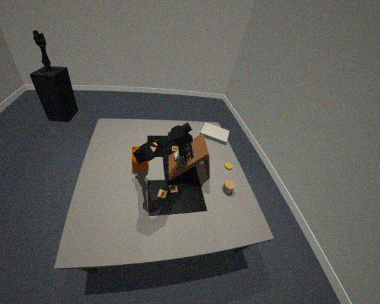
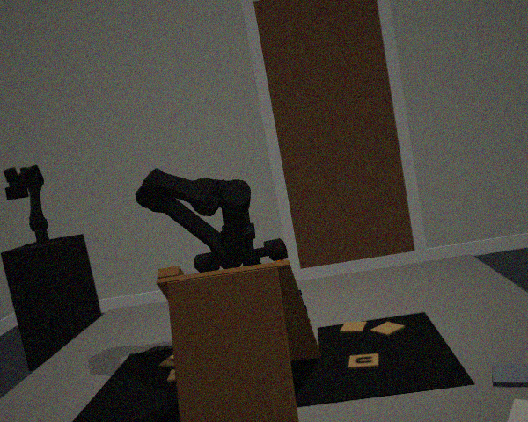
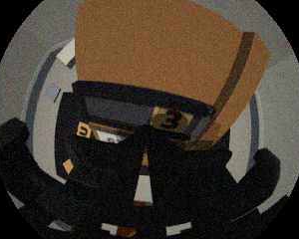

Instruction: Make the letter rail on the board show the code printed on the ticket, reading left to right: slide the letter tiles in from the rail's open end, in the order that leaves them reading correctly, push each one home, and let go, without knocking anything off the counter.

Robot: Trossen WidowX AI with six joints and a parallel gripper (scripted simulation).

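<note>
The white ticket is 40 mm behind my gripper tip, 60 mm to the left of it and 100 mm below it. Round my gripper tip: yellow disc: 400 mm ahead, 50 mm to the left, 180 mm below; black mat: 110 mm behind, 10 mm to the right, 180 mm below; grey-blue card: 50 mm ahead, 510 mm to the left, 180 mm below.
</note>
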